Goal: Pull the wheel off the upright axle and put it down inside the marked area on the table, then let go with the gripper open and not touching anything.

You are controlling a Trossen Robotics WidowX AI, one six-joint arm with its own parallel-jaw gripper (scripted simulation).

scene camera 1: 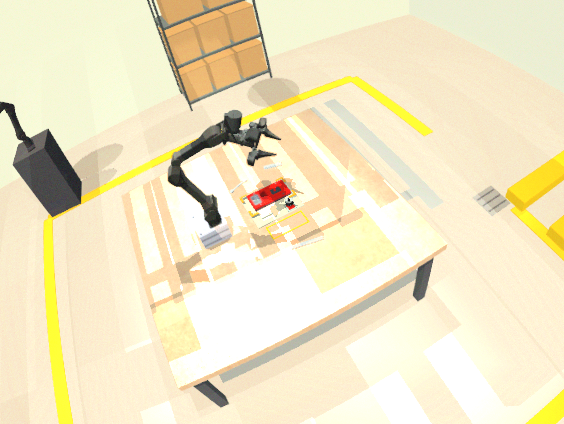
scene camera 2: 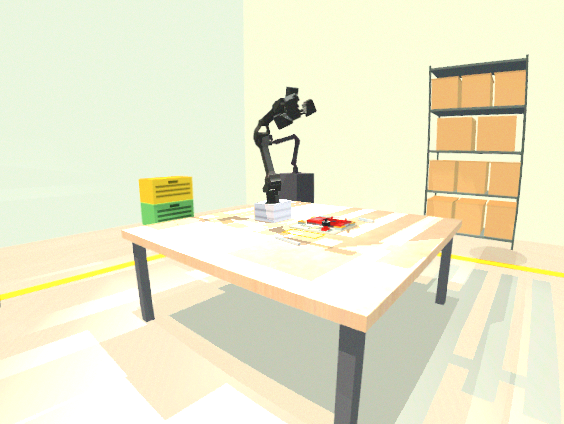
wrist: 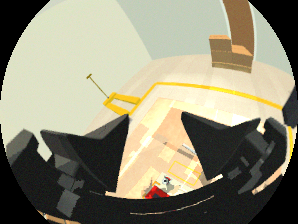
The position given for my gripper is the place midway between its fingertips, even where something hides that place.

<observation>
My gripper (scene camera 1: 279, 147) is open, with nothing in its grasp.
My gripper also shows in scene camera 2 (scene camera 2: 299, 118) and in the wrist view (wrist: 155, 116).
</observation>
